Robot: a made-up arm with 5 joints. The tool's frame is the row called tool.
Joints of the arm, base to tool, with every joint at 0 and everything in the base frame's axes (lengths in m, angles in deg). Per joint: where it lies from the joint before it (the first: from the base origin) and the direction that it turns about. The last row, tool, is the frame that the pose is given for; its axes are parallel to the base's.
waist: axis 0 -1 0 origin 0.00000 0.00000 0.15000
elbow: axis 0 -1 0 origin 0.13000 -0.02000 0.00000
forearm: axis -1 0 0 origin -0.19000 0.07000 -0.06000
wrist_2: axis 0 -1 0 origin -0.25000 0.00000 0.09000
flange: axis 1 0 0 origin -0.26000 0.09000 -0.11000
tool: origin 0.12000 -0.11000 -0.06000
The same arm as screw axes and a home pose.
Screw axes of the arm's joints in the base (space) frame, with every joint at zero. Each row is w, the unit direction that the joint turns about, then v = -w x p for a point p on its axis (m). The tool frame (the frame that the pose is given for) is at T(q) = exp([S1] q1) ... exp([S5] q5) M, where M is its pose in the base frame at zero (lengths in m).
S1 = (0, -1, 0, 0.15, 0, 0)
S2 = (0, -1, 0, 0.15, 0, -0.13)
S3 = (-1, 0, 0, 0, -0.09, 0.05)
S4 = (0, -1, 0, 0.18, 0, 0.31)
S5 = (1, 0, 0, 0, 0.07, -0.14)
M =
1 0 0 -0.45
0 1 0 0.03
0 0 1 0.01
0 0 0 1

